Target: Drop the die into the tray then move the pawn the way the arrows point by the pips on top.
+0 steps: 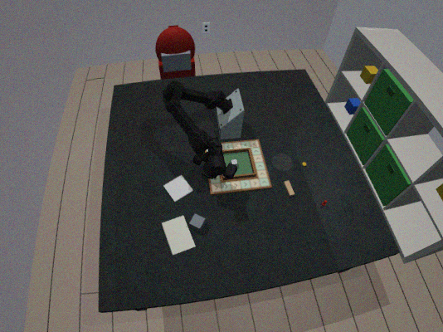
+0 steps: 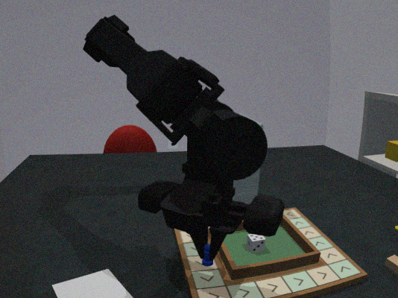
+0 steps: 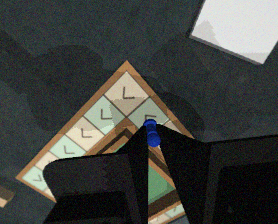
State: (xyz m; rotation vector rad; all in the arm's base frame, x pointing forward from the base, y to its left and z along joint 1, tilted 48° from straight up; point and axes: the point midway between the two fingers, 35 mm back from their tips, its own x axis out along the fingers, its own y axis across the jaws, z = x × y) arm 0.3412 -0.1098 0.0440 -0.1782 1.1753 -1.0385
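The blue pawn is 1 cm above my gripper tip. Also, from my gripper tip: grey cube: 21 cm ahead, 10 cm to the right, 3 cm below; then wooden block: 9 cm ahead, 34 cm to the left, 5 cm below; then white die: 7 cm behind, 10 cm to the left, 3 cm below.
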